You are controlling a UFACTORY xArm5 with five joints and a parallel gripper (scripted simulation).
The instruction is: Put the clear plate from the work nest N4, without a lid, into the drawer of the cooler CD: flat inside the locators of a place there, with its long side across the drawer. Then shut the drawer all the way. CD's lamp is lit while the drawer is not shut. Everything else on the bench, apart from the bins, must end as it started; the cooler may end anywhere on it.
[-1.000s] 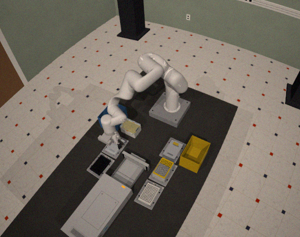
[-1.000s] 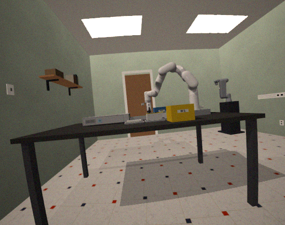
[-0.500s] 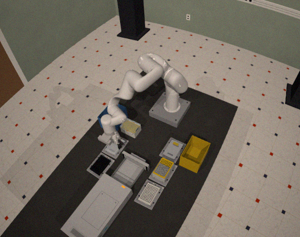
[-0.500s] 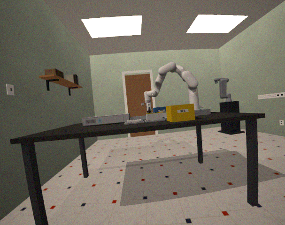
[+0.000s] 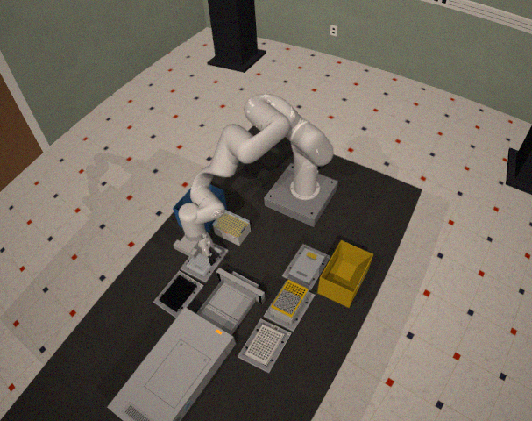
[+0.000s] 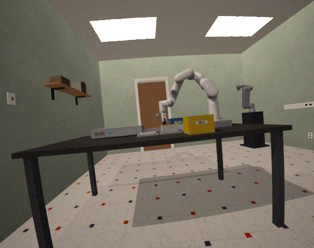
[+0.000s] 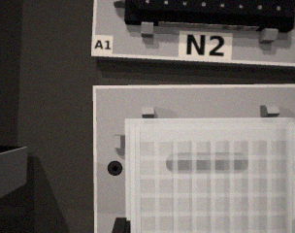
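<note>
Now: hand 150 mm short of the drawer, 190 mm to the right of it and 10 mm below it. Round my hand: black plate (170 mm ahead, 10 mm to the right, 10 mm below); then blue bin (180 mm behind, 120 mm to the right, 10 mm above); then clear plate (10 mm below).
</note>
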